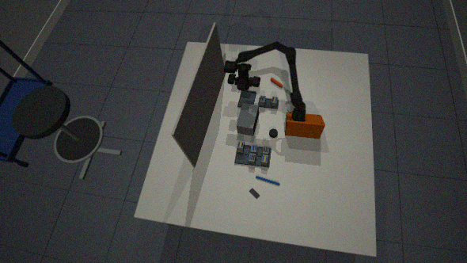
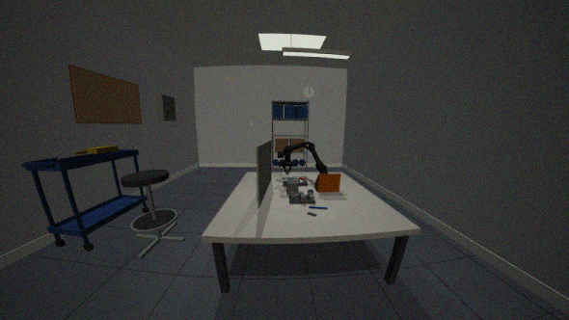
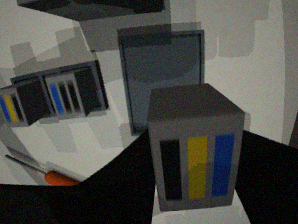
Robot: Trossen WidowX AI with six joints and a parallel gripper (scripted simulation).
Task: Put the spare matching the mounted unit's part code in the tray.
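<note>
Right now the dark flat tray is 12 cm below my gripper tip and 1 cm behind it. Round my gripper tip: tall dark panel 22 cm ahead, 13 cm to the left, 10 cm above; then mounted unit 18 cm to the left, 7 cm below, 2 cm behind; then grey spare block 2 cm above.
</note>
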